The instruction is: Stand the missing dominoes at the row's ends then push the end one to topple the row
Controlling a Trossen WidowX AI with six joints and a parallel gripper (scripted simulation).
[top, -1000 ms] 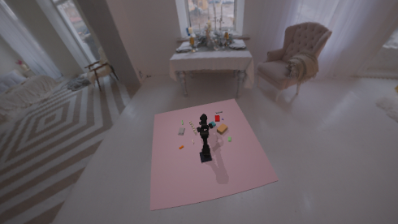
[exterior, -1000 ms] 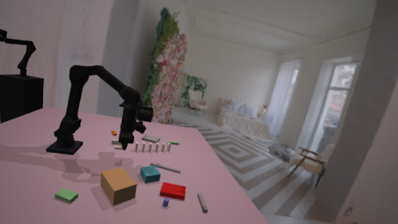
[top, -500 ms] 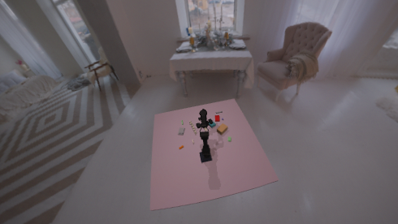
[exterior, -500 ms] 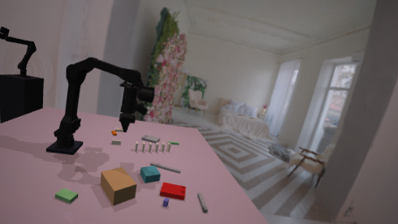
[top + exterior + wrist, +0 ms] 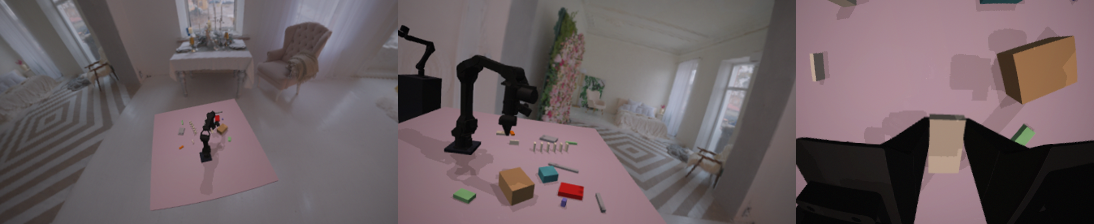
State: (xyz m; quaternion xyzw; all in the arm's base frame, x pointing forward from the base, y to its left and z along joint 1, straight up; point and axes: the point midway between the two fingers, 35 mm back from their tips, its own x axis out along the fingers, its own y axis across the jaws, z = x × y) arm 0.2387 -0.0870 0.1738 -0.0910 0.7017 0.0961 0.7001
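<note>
Right now my gripper tip is 19 cm short of the teal block, 3 cm to the left of it and 14 cm above it. Also, from my gripper tip: tan cube: 9 cm ahead, 15 cm to the right, 13 cm below; then green tile: 6 cm behind, 21 cm to the right, 15 cm below; then grey bar: 26 cm ahead, 6 cm to the left, 15 cm below.
</note>
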